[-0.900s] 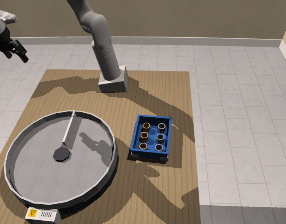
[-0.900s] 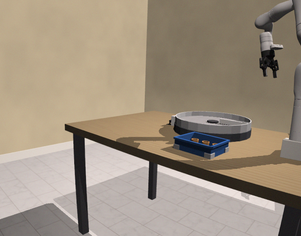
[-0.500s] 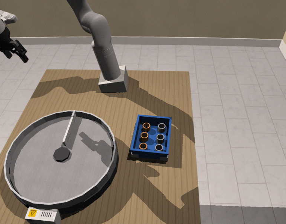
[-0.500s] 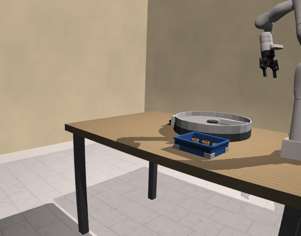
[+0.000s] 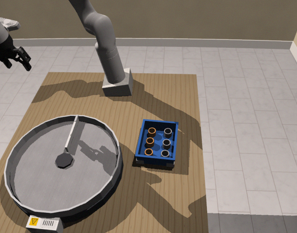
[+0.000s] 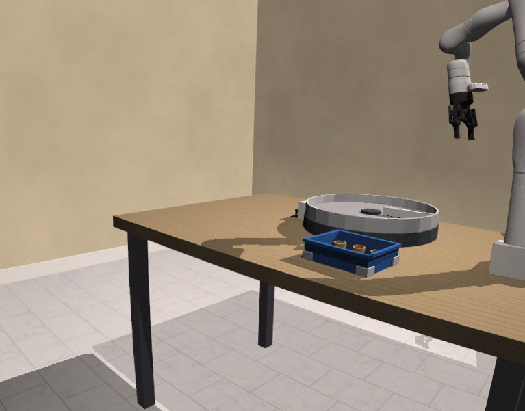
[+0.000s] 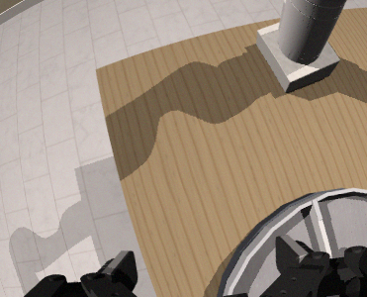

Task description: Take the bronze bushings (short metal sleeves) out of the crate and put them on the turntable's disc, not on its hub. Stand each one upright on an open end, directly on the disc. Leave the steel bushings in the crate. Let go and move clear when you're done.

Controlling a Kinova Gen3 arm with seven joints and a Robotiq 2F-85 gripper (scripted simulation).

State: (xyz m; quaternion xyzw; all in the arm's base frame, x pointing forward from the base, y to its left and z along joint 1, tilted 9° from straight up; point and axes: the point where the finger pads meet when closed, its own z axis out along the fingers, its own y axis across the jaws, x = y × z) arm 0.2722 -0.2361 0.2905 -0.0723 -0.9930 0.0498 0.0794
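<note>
Right now my hand is 6 cm short of the blue crate, 53 cm to the right of it and 29 cm above it. Round my hand: grey turntable disc (21 cm ahead, 20 cm to the left, 26 cm below).
</note>
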